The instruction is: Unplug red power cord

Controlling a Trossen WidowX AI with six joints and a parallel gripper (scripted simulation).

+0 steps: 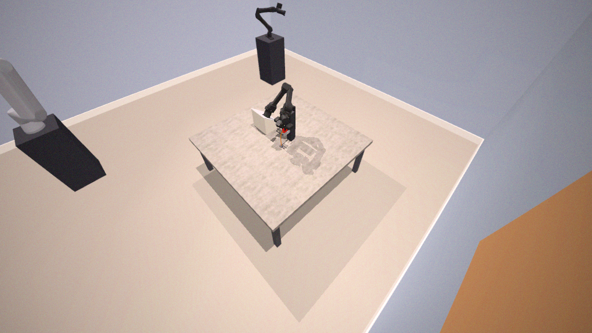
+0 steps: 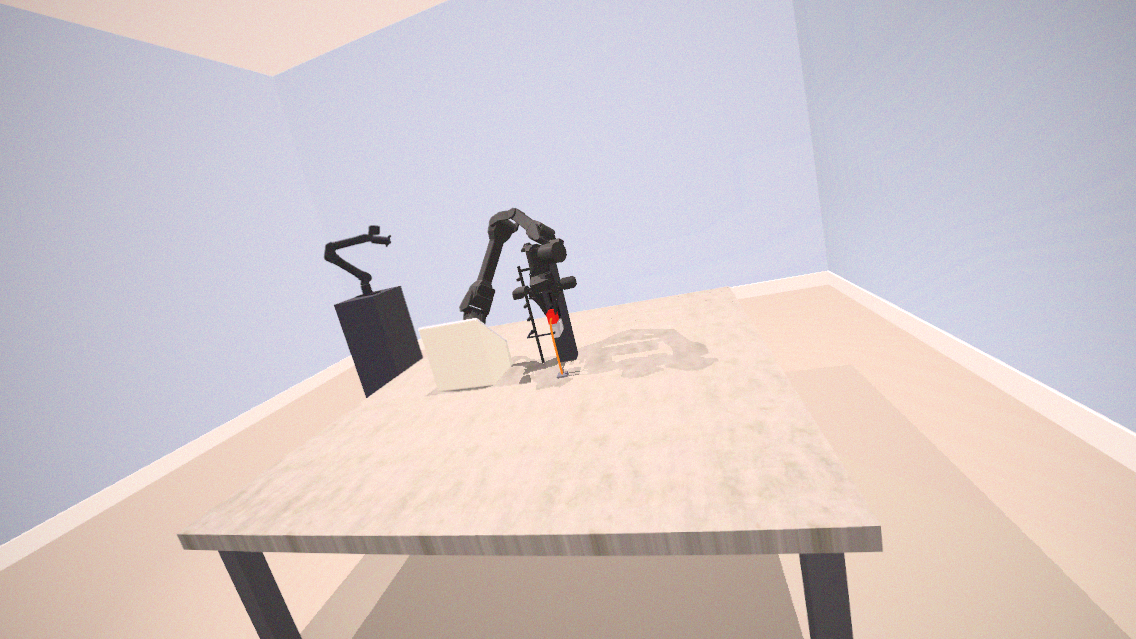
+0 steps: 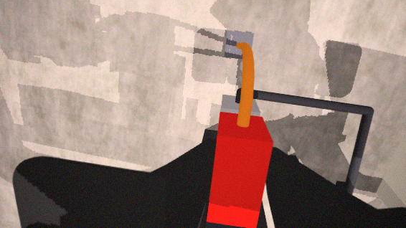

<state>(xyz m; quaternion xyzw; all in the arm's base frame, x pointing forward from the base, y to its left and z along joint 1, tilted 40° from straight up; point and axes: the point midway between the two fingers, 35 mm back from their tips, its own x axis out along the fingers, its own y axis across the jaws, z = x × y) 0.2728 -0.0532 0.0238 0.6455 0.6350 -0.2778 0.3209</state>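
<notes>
Now: the red plug 30 mm to the left of my gripper tip.
</notes>
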